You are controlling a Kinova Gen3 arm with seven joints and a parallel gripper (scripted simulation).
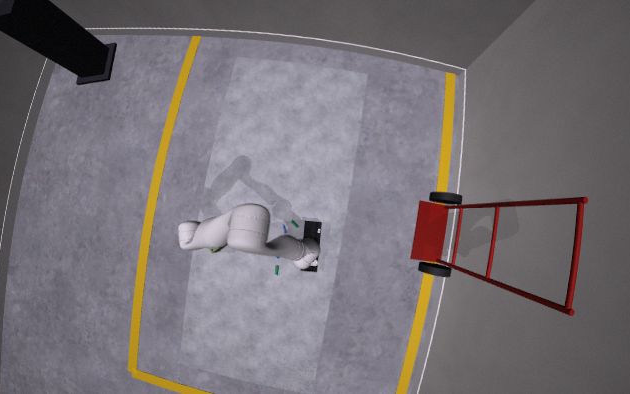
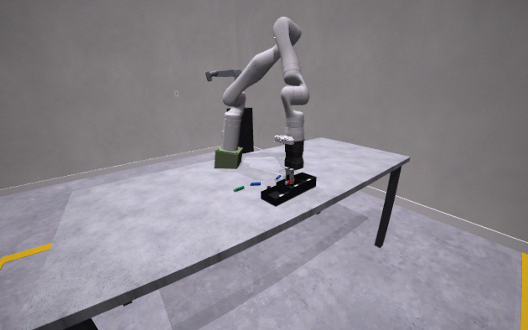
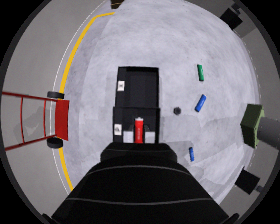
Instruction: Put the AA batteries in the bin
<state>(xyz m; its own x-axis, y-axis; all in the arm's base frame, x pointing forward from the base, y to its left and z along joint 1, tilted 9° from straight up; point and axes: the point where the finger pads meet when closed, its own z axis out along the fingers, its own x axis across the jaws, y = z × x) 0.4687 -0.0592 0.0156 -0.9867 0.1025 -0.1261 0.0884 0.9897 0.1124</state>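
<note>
The black bin lies 10 mm ahead of my hand and 40 mm below it. Also, from my hand: small dark thing: 90 mm behind, 30 mm to the right, 60 mm below; red battery: 10 mm below.
</note>
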